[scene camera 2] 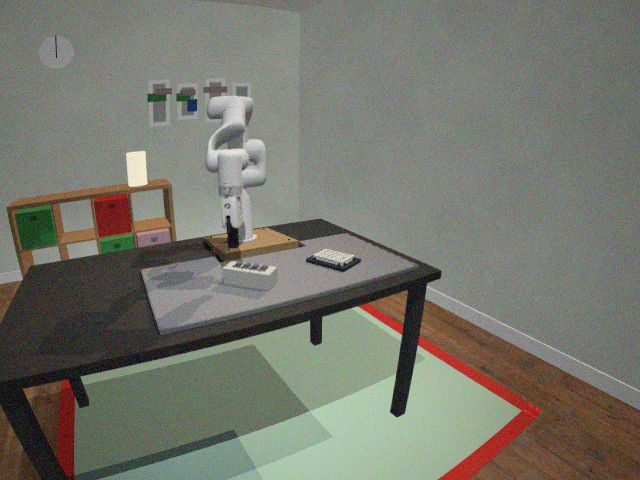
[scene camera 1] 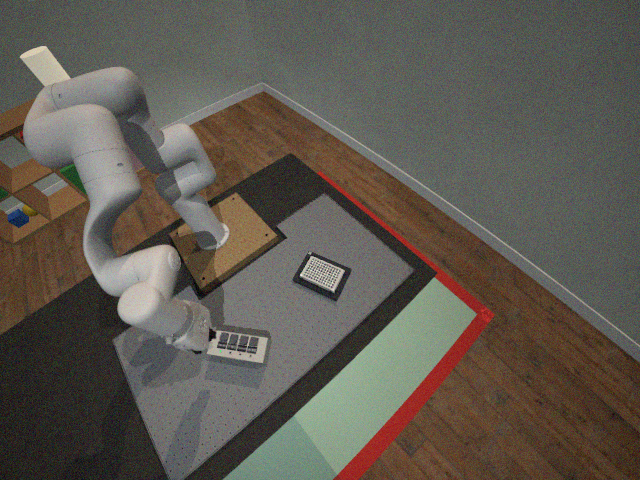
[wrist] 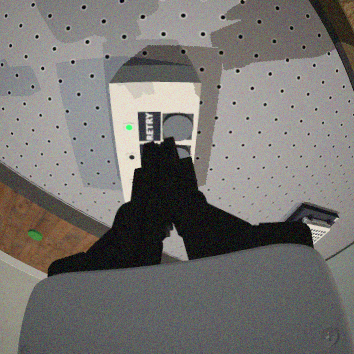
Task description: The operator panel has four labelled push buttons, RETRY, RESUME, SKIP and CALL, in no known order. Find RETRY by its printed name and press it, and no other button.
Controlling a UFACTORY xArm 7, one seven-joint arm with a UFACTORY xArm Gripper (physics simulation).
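Frame: origin at the arm's base, x right, y down, z ahead, level; millimetres.
Seen in the pictures: gripper, fingertip midpoint: point(scene camera 2: 233, 247) point(scene camera 1: 211, 336) point(wrist: 165, 159); arm's base, link origin: point(scene camera 2: 242, 239) point(scene camera 1: 214, 236).
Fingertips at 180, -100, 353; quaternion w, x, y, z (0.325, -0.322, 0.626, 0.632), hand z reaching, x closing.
Pixels of each thing's middle, then the offset from my fingertips to it, as dx, dy, dz. "pt": a spot on its surface instead. Level surfaces: height alone.
- operator panel, body centre: point(wrist: 156, 153) point(scene camera 2: 249, 274) point(scene camera 1: 240, 347) -30, +84, +49
- RETRY label, surface spot: point(wrist: 149, 126) pt +2, +59, +17
- RETRY button, body centre: point(wrist: 177, 125) -15, +60, +3
- small green lamp, body centre: point(wrist: 128, 127) +15, +59, +28
- black tray with a white perforated plate, body centre: point(scene camera 1: 322, 273) point(scene camera 2: 333, 257) -367, +93, +46
- grey board, surface height: dy +113
The operator panel point(scene camera 1: 239, 354) point(scene camera 2: 250, 279) point(wrist: 124, 102) is a white box with a row of dark-framed buttons, standing on the grey perforated board. In the wrist view the RETRY label point(wrist: 149, 126) is readable at the panel's far end. The RETRY button point(wrist: 178, 126), a grey disc, is beside it, and a small green lamp point(wrist: 129, 127) is lit on the label's other side. My gripper point(scene camera 2: 233, 245) point(wrist: 165, 159) is shut and empty, above the panel. In the wrist view its black fingertips cover part of the neighbouring button and its label. The other names are hidden or unreadable.
A black tray with a white perforated plate point(scene camera 1: 323, 272) point(scene camera 2: 333, 256) lies on the grey board point(scene camera 1: 330, 222) point(scene camera 2: 180, 312). The wooden base plate point(scene camera 1: 242, 217) point(scene camera 2: 273, 239) carries the arm. A shelf unit point(scene camera 2: 168, 201) stands behind the table.
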